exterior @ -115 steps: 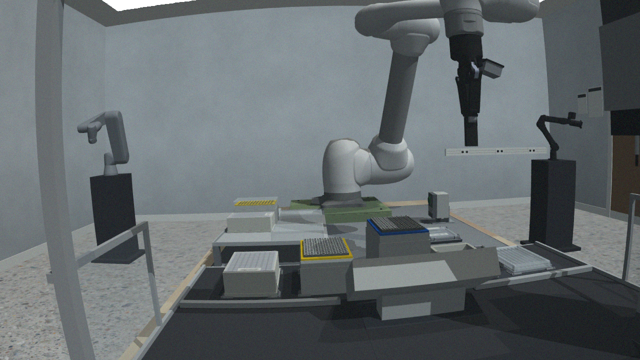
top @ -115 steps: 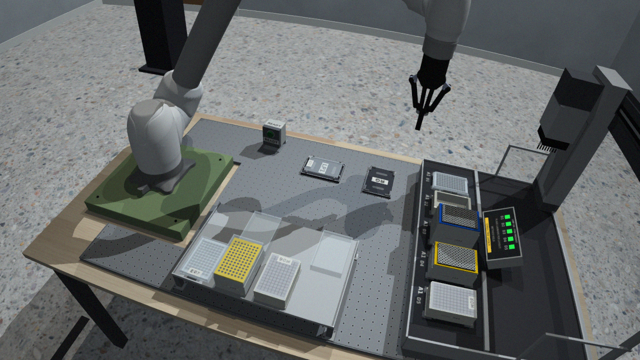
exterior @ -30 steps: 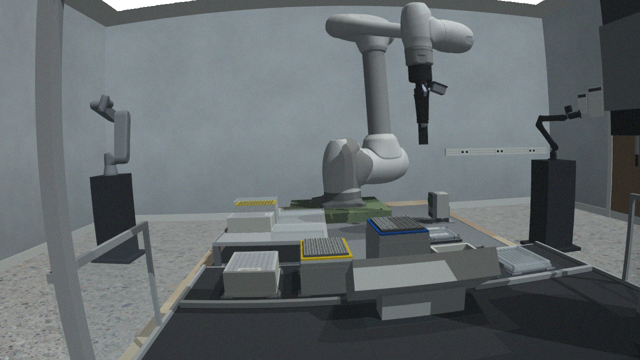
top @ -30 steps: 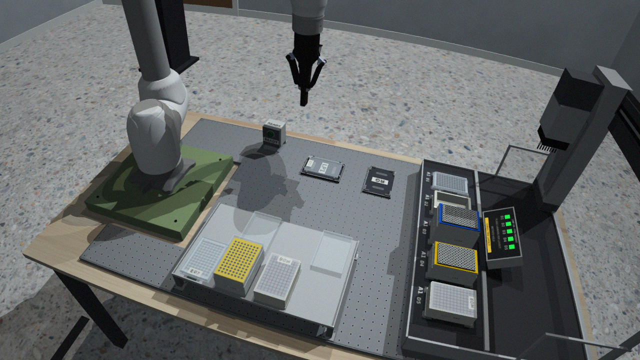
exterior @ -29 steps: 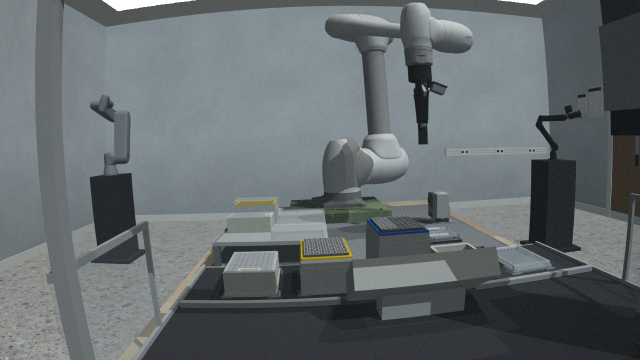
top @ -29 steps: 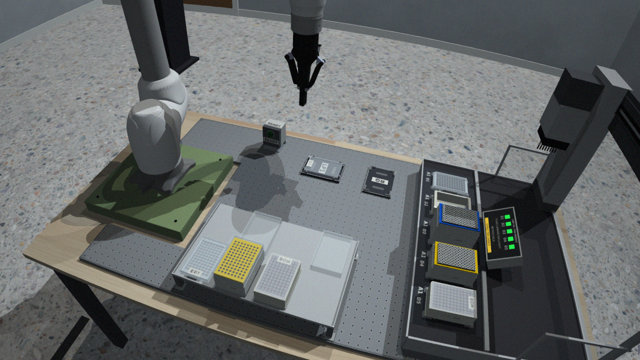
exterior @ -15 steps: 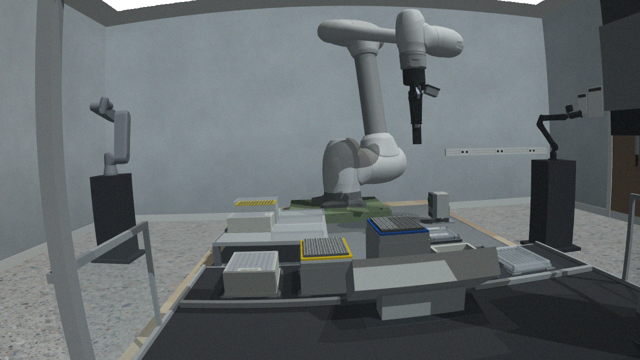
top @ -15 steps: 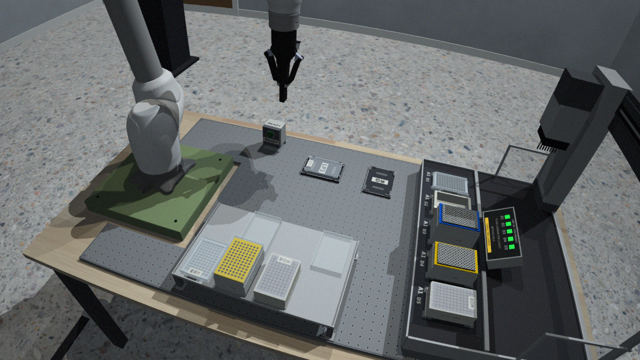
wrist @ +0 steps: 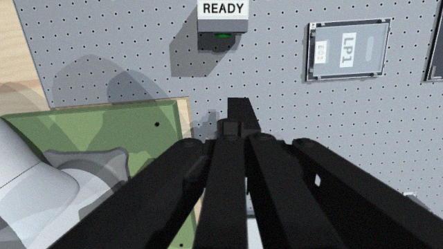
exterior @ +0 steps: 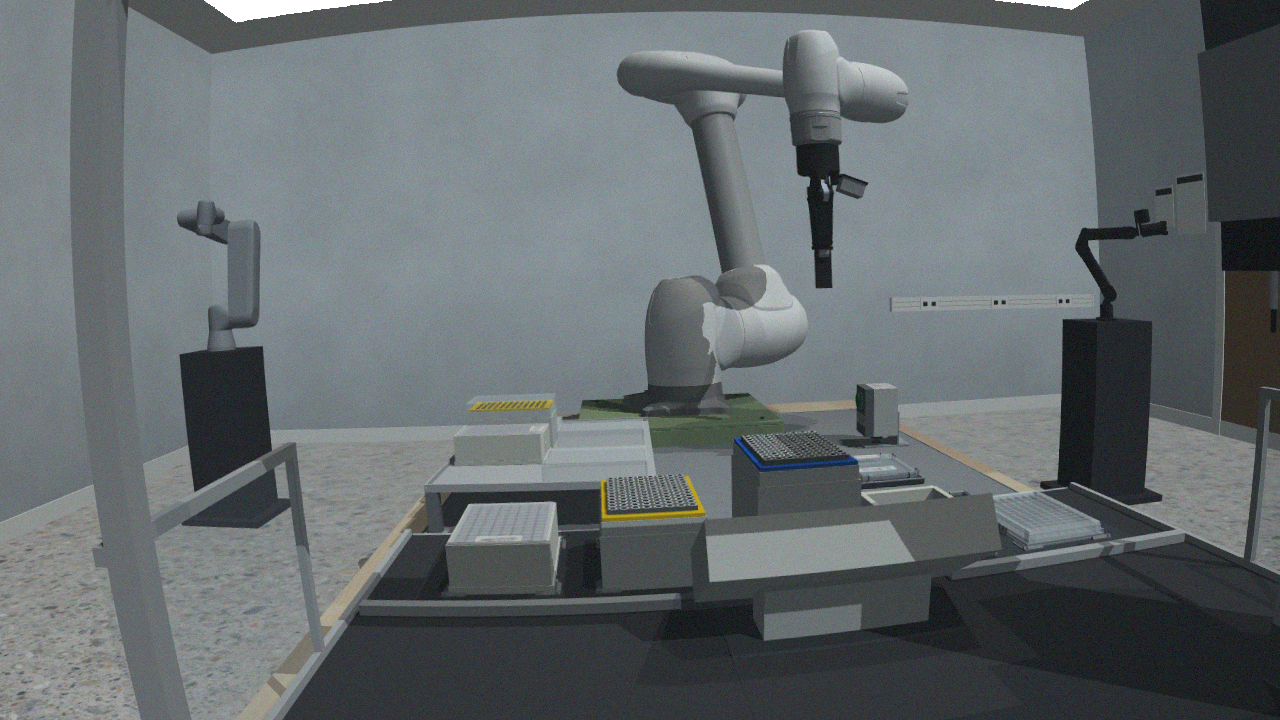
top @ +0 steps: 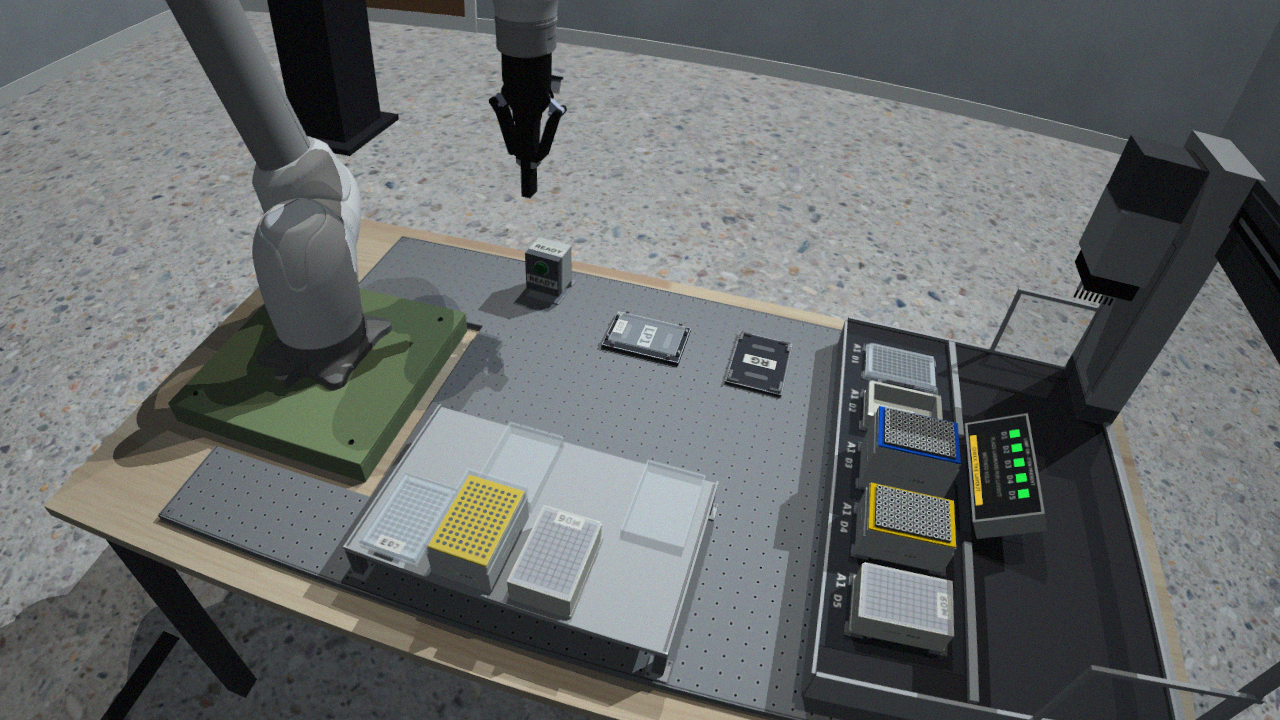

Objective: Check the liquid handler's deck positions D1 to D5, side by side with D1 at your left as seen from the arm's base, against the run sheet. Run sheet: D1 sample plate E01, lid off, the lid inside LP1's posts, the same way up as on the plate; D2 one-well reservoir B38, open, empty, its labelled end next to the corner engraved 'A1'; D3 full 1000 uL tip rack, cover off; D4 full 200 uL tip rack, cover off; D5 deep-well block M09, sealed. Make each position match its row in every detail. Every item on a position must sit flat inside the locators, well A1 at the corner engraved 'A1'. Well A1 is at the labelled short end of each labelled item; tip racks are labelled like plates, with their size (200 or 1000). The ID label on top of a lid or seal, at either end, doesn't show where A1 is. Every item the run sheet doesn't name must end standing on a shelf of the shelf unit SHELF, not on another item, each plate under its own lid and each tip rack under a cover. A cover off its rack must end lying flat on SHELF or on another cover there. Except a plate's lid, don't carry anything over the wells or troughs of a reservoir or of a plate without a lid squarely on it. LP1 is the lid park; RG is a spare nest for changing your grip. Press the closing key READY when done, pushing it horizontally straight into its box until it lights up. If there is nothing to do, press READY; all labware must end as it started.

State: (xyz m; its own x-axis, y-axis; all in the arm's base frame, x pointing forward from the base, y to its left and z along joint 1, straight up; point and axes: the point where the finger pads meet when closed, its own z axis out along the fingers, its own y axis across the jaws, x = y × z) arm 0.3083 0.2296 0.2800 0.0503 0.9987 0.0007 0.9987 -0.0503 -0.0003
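Right now my hand is 25 cm above the ready box, 8 cm to the right of it and 1 cm past it. The rest, counted from my hand: clear lid labelled E01 (30 cm below, 22 cm ahead, 3 cm to the left); shelf (45 cm to the right, 25 cm below, 20 cm ahead); clear sample plate (68 cm ahead, 25 cm below, 5 cm to the left).
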